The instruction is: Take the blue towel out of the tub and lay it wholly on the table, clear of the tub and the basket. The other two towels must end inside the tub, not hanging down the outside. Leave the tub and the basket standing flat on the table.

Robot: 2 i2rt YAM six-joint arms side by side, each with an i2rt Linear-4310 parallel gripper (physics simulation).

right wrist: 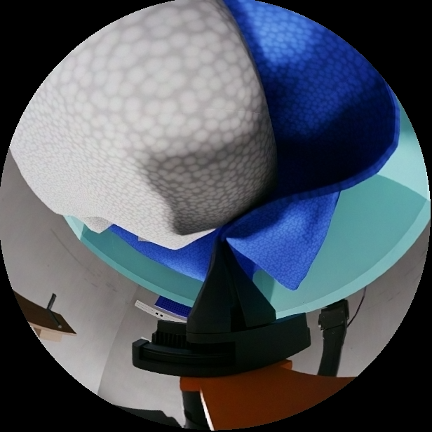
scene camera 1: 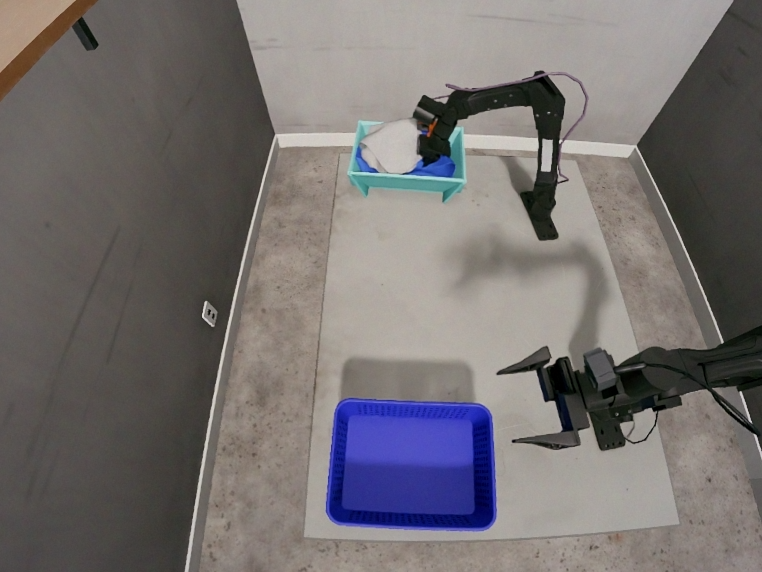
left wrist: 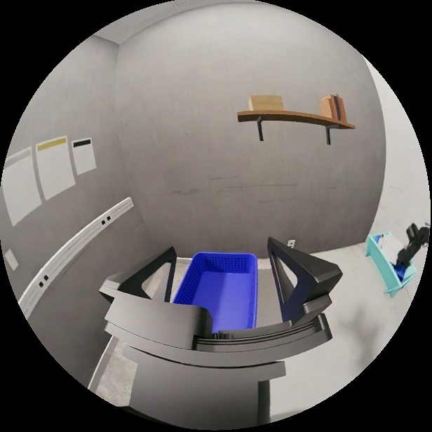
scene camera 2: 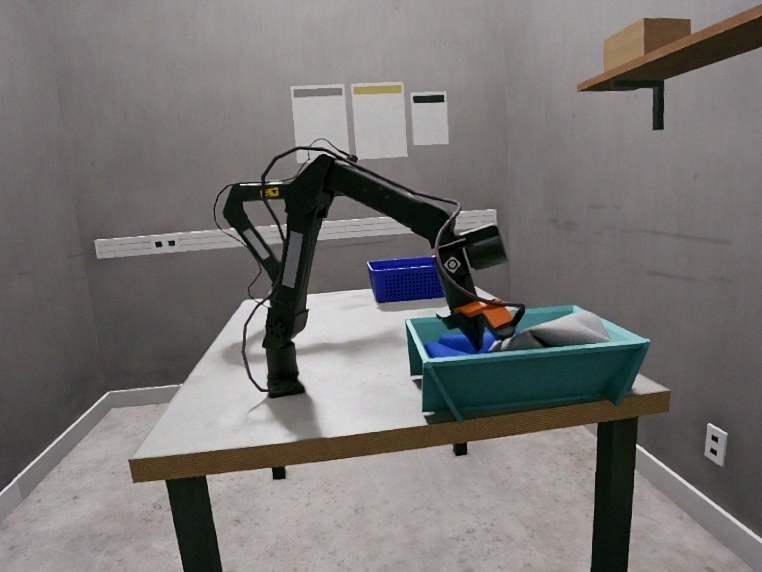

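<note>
The teal tub point(scene camera 1: 406, 182) point(scene camera 2: 523, 375) point(left wrist: 381, 265) stands on the table. The blue towel point(scene camera 1: 440, 167) point(scene camera 2: 452, 346) point(right wrist: 320, 100) lies in it, partly under the pale grey towel point(scene camera 1: 390, 147) point(scene camera 2: 575, 329) point(right wrist: 200, 100), which bulges up over one side. A third towel cannot be made out. My right gripper point(scene camera 1: 429, 158) point(scene camera 2: 478, 346) point(right wrist: 218, 238) is inside the tub, its fingers shut on a gathered fold of the blue towel, close beside the grey towel's edge. My left gripper point(scene camera 1: 505, 406) point(left wrist: 219, 247) is open and empty, above the table beside the blue basket.
The blue basket point(scene camera 1: 412, 404) point(scene camera 2: 409, 283) point(left wrist: 227, 295) stands flat at the opposite end of the table point(scene camera 1: 381, 289) from the tub. In scene camera 2 the tub stands close to the near table edge. A wall shelf point(scene camera 2: 689, 55) point(left wrist: 295, 117) holds boxes.
</note>
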